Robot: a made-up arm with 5 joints.
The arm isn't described. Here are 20 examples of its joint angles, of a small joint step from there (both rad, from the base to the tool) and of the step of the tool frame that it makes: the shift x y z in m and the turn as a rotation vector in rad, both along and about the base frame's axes.
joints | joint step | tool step
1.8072 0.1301 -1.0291 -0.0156 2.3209 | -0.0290 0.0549 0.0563 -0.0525 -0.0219 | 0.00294 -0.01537 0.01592 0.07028 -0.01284 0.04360
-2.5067 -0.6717 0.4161 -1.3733 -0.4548 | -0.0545 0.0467 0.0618 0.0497 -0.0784 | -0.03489 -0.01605 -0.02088 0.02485 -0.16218 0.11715
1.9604 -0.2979 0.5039 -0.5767 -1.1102 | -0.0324 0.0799 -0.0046 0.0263 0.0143 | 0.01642 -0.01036 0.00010 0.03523 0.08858 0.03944
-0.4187 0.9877 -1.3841 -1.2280 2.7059 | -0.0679 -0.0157 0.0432 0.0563 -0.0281 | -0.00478 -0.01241 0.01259 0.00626 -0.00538 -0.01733
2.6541 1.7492 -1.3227 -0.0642 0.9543 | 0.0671 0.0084 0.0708 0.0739 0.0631 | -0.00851 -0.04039 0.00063 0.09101 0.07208 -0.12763
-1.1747 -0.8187 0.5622 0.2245 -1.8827 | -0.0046 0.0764 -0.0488 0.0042 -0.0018 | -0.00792 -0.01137 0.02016 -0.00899 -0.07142 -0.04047
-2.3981 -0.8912 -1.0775 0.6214 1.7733 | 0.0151 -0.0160 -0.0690 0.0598 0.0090 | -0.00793 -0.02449 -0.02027 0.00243 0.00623 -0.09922
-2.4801 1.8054 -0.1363 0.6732 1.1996 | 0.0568 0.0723 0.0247 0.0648 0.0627 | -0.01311 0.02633 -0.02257 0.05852 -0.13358 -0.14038
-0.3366 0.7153 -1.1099 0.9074 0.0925 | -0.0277 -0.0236 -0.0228 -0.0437 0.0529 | -0.00921 -0.02141 -0.00548 0.00683 0.04765 0.05813
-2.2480 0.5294 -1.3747 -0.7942 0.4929 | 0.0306 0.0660 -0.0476 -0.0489 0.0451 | -0.00496 -0.00331 -0.02517 0.06998 -0.05189 0.04583
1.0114 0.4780 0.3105 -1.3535 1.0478 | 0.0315 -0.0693 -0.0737 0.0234 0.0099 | -0.02368 0.01166 0.02589 -0.05159 -0.07994 0.02397
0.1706 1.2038 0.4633 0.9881 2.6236 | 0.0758 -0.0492 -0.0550 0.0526 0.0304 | 0.00734 -0.00878 0.02396 0.02055 0.01648 -0.02313
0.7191 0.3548 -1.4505 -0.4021 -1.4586 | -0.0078 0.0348 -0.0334 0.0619 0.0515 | -0.00847 0.01317 -0.00475 -0.10846 0.02172 -0.03184
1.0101 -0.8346 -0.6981 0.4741 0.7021 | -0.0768 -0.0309 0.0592 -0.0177 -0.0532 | -0.01221 -0.04231 0.00942 0.06742 -0.03875 0.09903
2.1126 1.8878 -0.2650 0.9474 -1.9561 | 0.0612 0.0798 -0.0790 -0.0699 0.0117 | -0.01150 0.01389 -0.02414 0.02603 -0.01958 -0.01715
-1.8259 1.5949 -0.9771 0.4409 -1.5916 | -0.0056 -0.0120 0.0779 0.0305 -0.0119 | -0.01893 0.02313 0.00176 0.02726 -0.00657 -0.06383
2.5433 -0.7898 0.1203 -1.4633 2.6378 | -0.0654 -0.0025 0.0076 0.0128 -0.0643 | -0.00541 0.00681 0.00354 0.04872 -0.03478 0.10420
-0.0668 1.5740 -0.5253 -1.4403 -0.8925 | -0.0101 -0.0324 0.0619 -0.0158 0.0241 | 0.01306 0.00193 0.00593 0.04239 0.00420 -0.02349
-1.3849 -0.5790 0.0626 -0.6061 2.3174 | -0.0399 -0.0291 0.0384 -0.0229 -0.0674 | 0.00493 0.01073 0.00439 -0.07964 0.06070 0.03769
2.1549 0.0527 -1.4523 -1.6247 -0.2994 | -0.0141 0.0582 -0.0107 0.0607 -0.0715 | -0.00119 -0.00664 -0.00398 0.09072 0.01244 -0.05578
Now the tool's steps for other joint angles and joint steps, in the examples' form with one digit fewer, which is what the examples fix.
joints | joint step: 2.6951 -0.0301 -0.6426 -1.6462 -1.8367 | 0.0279 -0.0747 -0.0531 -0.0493 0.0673
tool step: 0.0082 0.0113 0.0160 -0.1576 0.0795 0.0025
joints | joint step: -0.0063 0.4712 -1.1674 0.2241 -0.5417 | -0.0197 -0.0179 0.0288 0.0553 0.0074
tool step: 0.0000 -0.0049 0.0099 -0.0159 0.0059 -0.0317
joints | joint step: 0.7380 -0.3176 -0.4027 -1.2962 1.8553 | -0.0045 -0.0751 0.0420 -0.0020 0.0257
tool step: -0.0104 -0.0192 0.0041 0.0482 -0.0478 0.0292
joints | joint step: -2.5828 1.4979 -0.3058 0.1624 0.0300 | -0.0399 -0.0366 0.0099 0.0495 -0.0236
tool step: 0.0049 -0.0121 0.0147 0.0265 0.0161 0.0410
